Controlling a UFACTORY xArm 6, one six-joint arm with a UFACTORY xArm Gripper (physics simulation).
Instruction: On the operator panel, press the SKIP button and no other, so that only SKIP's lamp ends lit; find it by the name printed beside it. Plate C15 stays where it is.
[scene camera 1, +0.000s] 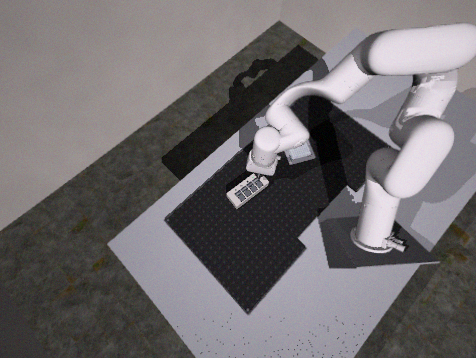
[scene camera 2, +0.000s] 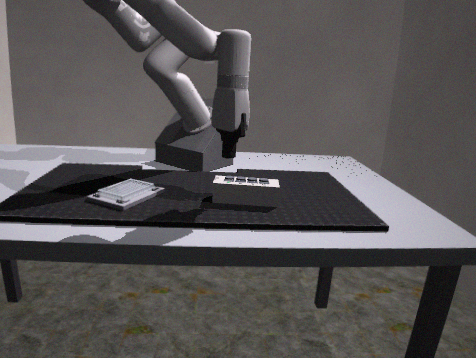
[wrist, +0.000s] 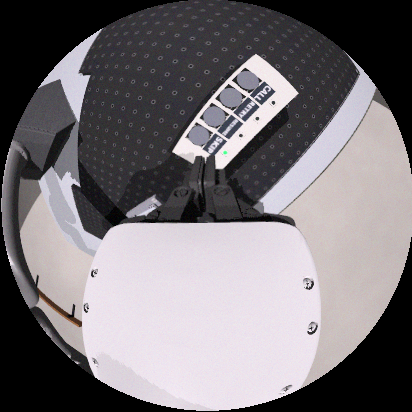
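Observation:
The white operator panel lies on the dark mat. In the wrist view its round grey buttons stand in a row beside the names CALL, RETRY, RESUME and SKIP. The SKIP button is nearest the fingers, and SKIP's lamp is lit green; the other three lamps are dark. My gripper is shut and empty, raised above the SKIP end of the panel and apart from it. A pale square plate, its label not readable, lies on the mat beside the panel.
The dark perforated mat lies on the pale table. The arm's dark base block stands on the table by the mat's notched edge. The arm's shadow falls over the mat around the plate.

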